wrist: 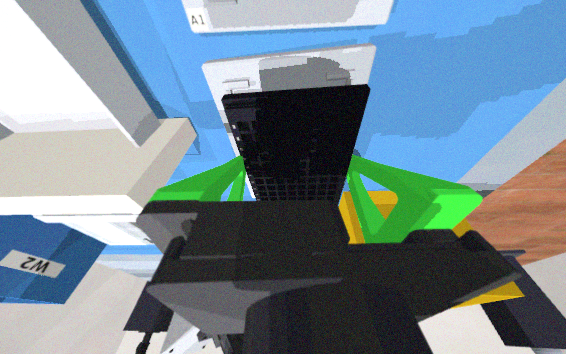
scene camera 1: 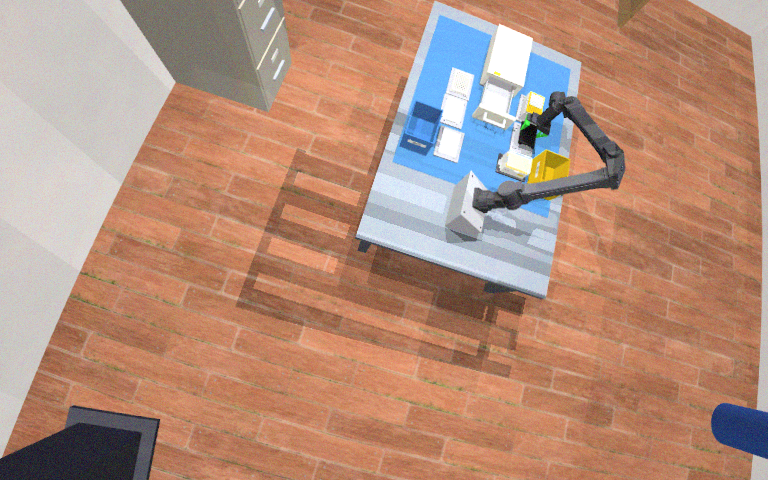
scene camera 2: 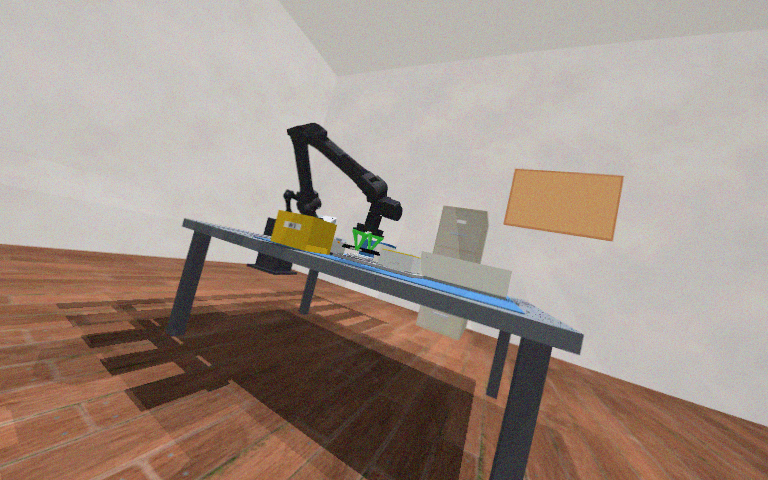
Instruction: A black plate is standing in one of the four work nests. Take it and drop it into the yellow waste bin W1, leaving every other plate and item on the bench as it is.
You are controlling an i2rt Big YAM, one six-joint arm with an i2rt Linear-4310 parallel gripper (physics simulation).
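Places are measured from the arm's base along level axes (x ahead, y left, z up), in metres.
Pixels of known places: gripper, fingertip midpoint: [wrist: 296,161] [scene camera 1: 528,133] [scene camera 2: 363,250]; arm's base at its link origin: [scene camera 1: 479,200].
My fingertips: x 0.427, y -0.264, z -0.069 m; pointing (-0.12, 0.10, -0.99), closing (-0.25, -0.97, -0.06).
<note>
For each thing: its top centre in the pictures, then the offset to it from my fingertips. "spot": a spot on its surface instead.
- black plate at its top centre: [wrist: 296,178] [scene camera 2: 361,247] [scene camera 1: 529,133] 0.009 m back, 0.002 m left, 0.011 m up
- white work nest at a spot on its surface: [wrist: 215,75] spot: 0.065 m ahead, 0.049 m left, 0.035 m down
- nest labelled A1 at a spot on its surface: [wrist: 300,26] spot: 0.078 m ahead, 0.017 m right, 0.035 m down
- yellow waste bin W1 at its top centre: [wrist: 402,305] [scene camera 2: 308,217] [scene camera 1: 555,170] 0.211 m back, 0.101 m right, 0.073 m up
- cream cabinet at its top centre: [scene camera 2: 466,261] [scene camera 1: 511,53] 0.393 m ahead, 0.133 m left, 0.059 m up
- cream-topped item at its top centre: [scene camera 1: 519,161] 0.181 m back, 0.059 m left, 0.028 m up
- yellow-topped item at its top centre: [scene camera 2: 402,252] [scene camera 1: 536,103] 0.159 m ahead, 0.024 m right, 0.030 m up
- blue bin W2 at its top centre: [scene camera 1: 424,121] [scene camera 2: 379,242] 0.113 m back, 0.543 m left, 0.073 m up
The black plate [scene camera 1: 527,135] [scene camera 2: 372,252] [wrist: 300,135] is between the green fingers of my gripper [scene camera 1: 534,130] [scene camera 2: 364,247] [wrist: 296,161], which is shut on its two sides. The plate hangs level or nearly so, a little above a white work nest [wrist: 215,75], whose far end shows past the plate in the wrist view. The nest labelled A1 [wrist: 300,26] lies beyond it. The yellow waste bin W1 [scene camera 1: 557,161] [scene camera 2: 291,233] [wrist: 352,220] stands near the bench edge, on the arm-base side of the plate; the gripper partly hides it in the wrist view.
A cream cabinet [scene camera 1: 509,56] has its drawer [scene camera 1: 481,114] pulled out close beside the gripper. A cream-topped item [scene camera 1: 516,164] sits between the nest and W1. A yellow-topped item [scene camera 1: 535,102] stands behind the gripper. White trays [scene camera 1: 453,110] and blue bin W2 [scene camera 1: 417,138] [wrist: 75,272] are further left.
</note>
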